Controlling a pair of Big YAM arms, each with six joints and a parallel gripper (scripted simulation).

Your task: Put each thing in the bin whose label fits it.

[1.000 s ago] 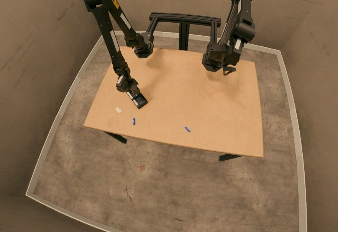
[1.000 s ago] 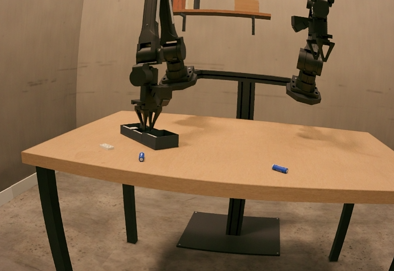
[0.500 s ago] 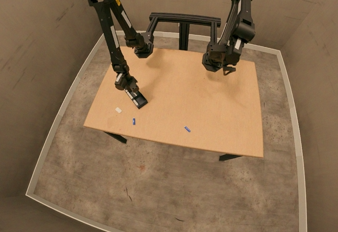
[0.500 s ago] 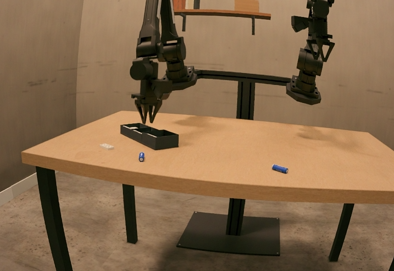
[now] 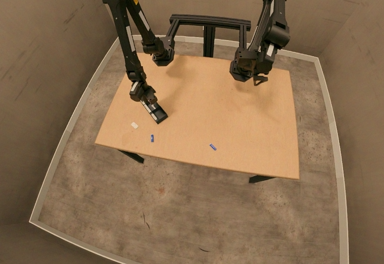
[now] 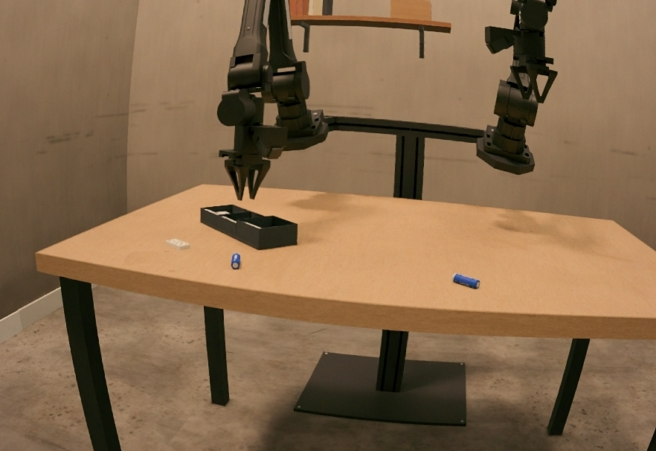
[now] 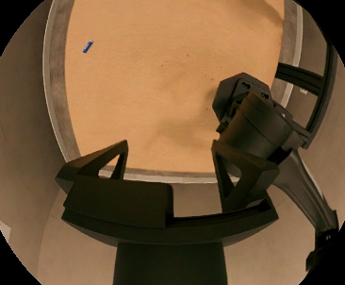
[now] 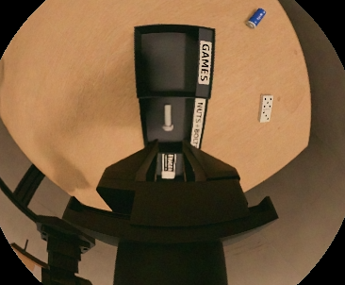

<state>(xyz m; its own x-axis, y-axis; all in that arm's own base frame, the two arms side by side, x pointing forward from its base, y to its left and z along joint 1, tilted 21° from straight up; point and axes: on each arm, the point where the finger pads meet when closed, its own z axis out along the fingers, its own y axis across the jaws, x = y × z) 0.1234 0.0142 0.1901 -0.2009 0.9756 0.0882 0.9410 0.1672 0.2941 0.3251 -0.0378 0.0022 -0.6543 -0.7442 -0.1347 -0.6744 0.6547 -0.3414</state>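
Right now the black bin tray is 60 mm below my right hand. Round my right hand: green die 80 mm behind, 120 mm to the right, 70 mm below; eraser 50 mm behind, 70 mm to the right, 60 mm below; white bolt 60 mm below.
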